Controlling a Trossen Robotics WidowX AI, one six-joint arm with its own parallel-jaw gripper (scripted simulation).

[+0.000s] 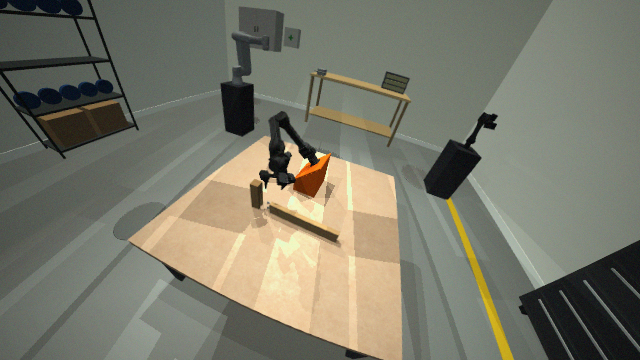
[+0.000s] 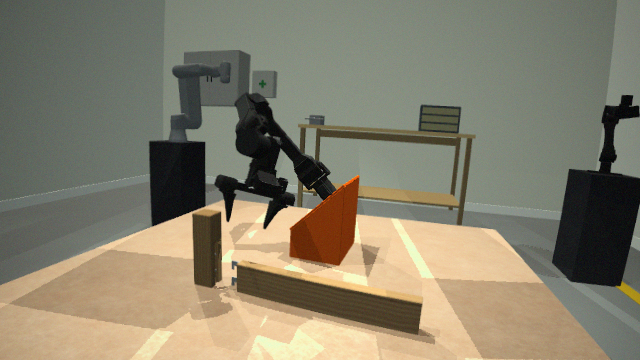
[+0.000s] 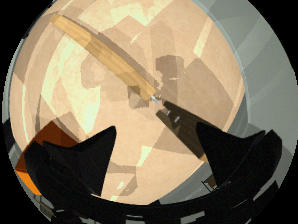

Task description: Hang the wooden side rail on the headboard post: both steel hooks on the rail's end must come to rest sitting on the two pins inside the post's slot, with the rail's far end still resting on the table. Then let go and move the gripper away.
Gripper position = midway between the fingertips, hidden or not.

My gripper (image 2: 246,225) is open, with nothing in its grasp. Also in view: a wooden side rail (image 2: 393,310) and a headboard post (image 2: 207,232).
The wooden side rail shows as well in image 1 (image 1: 329,233) and in image 3 (image 3: 124,71). My gripper shows as well in image 3 (image 3: 157,128). The headboard post is seen too in image 3 (image 3: 182,123).
